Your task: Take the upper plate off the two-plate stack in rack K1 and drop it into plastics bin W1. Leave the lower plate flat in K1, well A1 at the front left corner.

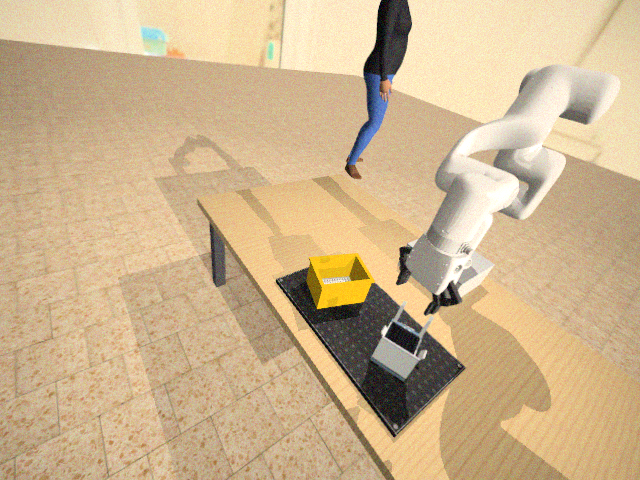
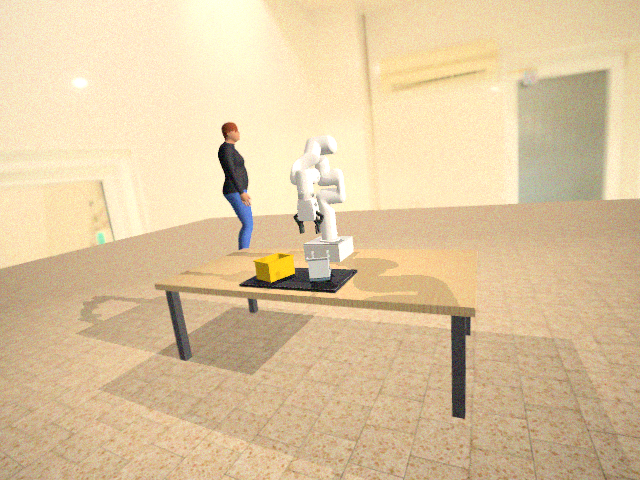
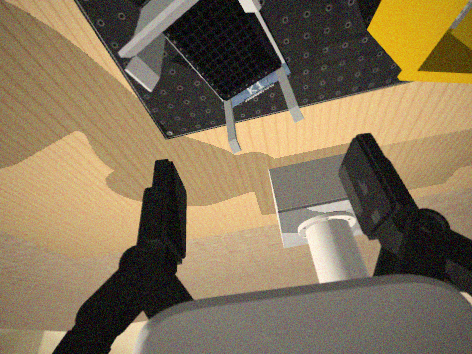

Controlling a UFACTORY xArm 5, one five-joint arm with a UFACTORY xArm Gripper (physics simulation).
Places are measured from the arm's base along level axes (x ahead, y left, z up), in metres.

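Pixels of known places: gripper, fingertip midpoint: [image 1: 414, 297] [image 2: 310, 233] [image 3: 261, 164]; arm's base, link origin: [image 2: 329, 240] [image 3: 325, 224].
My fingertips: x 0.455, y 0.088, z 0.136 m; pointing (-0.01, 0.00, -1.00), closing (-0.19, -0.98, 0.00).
For each thing: its top centre in the pictures, then the offset to it from my fingertips. Level surfaces: height alone.
- Rack K1, top centre: [image 3: 232, 96] [image 1: 411, 324] [image 2: 318, 253] 0.037 m back, 0.015 m left, 0.110 m down
- black gridded plate, top centre: [image 3: 222, 44] [image 1: 399, 344] 0.030 m back, 0.017 m left, 0.191 m down
- Yellow plastics bin W1, top centre: [image 1: 341, 268] [image 2: 273, 257] 0.034 m back, 0.240 m right, 0.130 m down
- whitish gridded plate, top centre: [image 1: 335, 286] 0.034 m back, 0.240 m right, 0.210 m down
- black perforated board, top centre: [image 1: 363, 319] [image 2: 298, 276] 0.035 m back, 0.109 m right, 0.229 m down
- wooden table, surface height: 0.243 m down
Rack K1 [image 1: 395, 357] [image 2: 318, 269] [image 3: 256, 89] is a grey holder with upright guide arms on the black board. A black gridded plate [image 1: 404, 335] [image 3: 225, 47] lies in it and looks flat; what is under it is hidden. Yellow plastics bin W1 [image 1: 342, 295] [image 2: 273, 269] [image 3: 420, 30] stands beside the rack on the same board. A whitish gridded plate [image 1: 337, 280] lies inside the bin. My gripper [image 1: 415, 298] [image 2: 310, 232] [image 3: 261, 164] is open and empty, raised above and behind the rack, on the robot-base side, touching neither rack nor bin.
The black perforated board [image 1: 356, 330] [image 2: 297, 285] [image 3: 320, 30] lies on the wooden table [image 1: 289, 206] [image 2: 413, 268] [image 3: 50, 75]. The robot's grey base [image 1: 483, 268] [image 2: 341, 249] [image 3: 310, 180] stands behind the rack. A person [image 1: 377, 93] [image 2: 235, 175] stands beyond the table.
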